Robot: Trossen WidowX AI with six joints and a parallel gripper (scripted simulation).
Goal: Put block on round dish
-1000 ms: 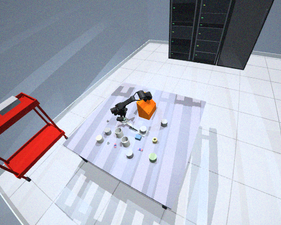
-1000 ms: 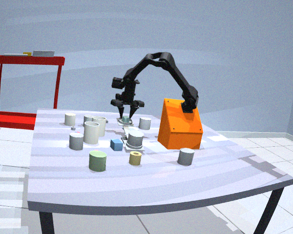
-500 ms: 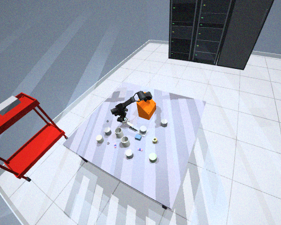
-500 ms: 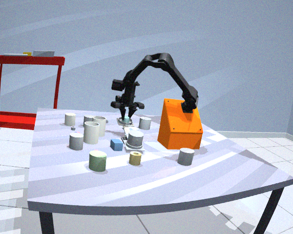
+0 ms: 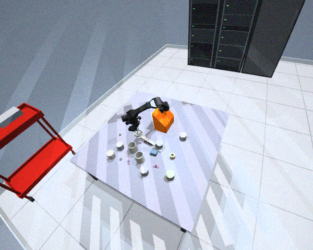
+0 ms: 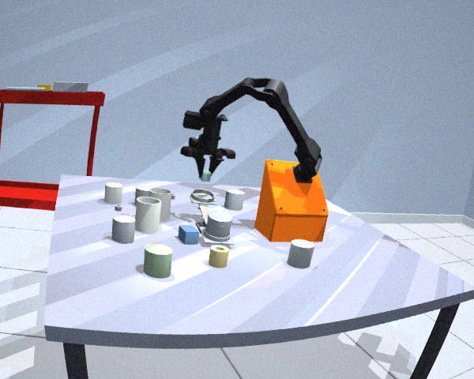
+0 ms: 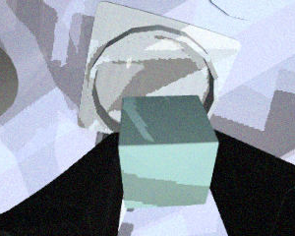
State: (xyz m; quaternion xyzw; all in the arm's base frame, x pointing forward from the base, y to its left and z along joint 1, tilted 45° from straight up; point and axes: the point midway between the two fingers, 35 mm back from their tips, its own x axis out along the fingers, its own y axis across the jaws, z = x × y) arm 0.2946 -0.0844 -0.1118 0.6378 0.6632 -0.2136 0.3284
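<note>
My gripper tip is now 8 cm past the pale round dish, 11 cm to the left of it and 14 cm above it. Round my gripper tip: teal block: 1 cm above; then small balance: 2 cm ahead, 12 cm to the left, 12 cm below; then yellow ring: 8 cm ahead, 42 cm to the left, 12 cm below.
</note>
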